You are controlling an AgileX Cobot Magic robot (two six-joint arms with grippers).
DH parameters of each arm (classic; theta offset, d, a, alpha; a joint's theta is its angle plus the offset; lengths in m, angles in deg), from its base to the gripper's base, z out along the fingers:
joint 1: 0 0.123 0 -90
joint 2: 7.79 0 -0.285 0
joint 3: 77.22 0 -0.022 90
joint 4: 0 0.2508 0 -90
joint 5: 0 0 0.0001 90
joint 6: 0 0.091 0 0
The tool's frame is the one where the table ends.
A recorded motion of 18 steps. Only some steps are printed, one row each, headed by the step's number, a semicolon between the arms.
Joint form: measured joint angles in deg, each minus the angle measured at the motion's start. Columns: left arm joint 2, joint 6, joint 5, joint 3, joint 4, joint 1; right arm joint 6, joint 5, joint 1, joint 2, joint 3, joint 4.
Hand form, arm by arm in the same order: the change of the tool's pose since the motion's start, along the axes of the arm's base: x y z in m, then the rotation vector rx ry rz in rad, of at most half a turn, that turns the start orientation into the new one. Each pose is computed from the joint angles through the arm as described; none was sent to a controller.
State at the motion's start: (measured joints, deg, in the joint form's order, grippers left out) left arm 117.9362 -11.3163 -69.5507 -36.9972 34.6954 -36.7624; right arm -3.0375 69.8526 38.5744 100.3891 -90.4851 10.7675
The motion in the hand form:
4: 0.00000 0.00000 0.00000 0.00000 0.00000 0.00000; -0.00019 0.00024 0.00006 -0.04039 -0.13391 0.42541
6: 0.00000 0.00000 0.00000 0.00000 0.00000 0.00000; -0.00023 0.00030 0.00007 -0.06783 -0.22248 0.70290
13: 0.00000 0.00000 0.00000 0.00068 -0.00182 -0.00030; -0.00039 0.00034 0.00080 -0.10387 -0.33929 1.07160
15: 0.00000 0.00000 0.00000 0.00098 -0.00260 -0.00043; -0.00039 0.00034 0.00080 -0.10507 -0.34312 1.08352
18: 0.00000 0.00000 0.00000 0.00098 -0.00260 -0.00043; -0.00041 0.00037 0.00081 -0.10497 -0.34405 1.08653
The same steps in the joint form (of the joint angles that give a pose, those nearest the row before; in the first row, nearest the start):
4: 0.00 0.00 0.00 0.00 0.00 0.00; -25.73 0.00 0.00 0.00 0.00 0.21
6: 0.00 0.00 0.00 0.00 0.00 0.00; -42.51 0.00 0.00 0.00 0.00 0.26
13: 0.00 0.11 0.00 0.00 0.00 0.00; -64.76 0.23 0.00 0.00 -0.17 0.33
15: 0.00 0.16 0.00 0.00 0.00 0.00; -65.48 0.23 0.00 0.00 -0.17 0.33
18: 0.00 0.16 0.00 0.00 0.00 0.00; -65.67 0.23 0.00 0.00 -0.17 0.36

